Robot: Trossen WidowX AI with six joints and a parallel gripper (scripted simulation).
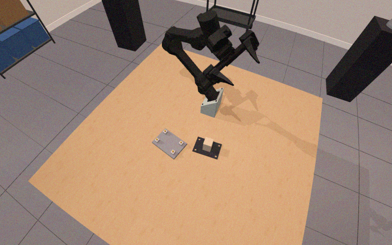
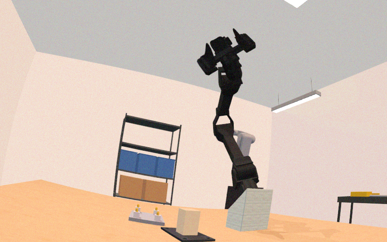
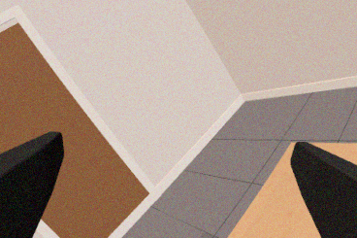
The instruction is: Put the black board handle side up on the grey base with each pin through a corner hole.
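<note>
Now: the black board 70 mm to the right of my gripper tip and 520 mm below it. The rest, counted from my gripper tip: grey base (50 mm ahead, 270 mm to the right, 540 mm below).
</note>
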